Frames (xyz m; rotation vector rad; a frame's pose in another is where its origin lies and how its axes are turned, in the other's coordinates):
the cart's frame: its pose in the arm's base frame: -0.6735 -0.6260 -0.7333 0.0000 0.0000 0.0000
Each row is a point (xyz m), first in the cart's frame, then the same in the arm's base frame.
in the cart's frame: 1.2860 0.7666 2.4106
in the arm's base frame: 0.6125 0.1406 1.6773
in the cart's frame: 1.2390 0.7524 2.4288
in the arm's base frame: 0.5655 0.1264 1.6955
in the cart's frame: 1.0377 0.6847 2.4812
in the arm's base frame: 0.3642 0.0587 1.7479
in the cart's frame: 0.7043 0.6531 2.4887
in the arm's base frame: 0.0308 0.0271 1.7554
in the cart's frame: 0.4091 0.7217 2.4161
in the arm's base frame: -0.2644 0.0957 1.6828
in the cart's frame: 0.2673 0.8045 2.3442
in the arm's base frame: -0.4062 0.1785 1.6109
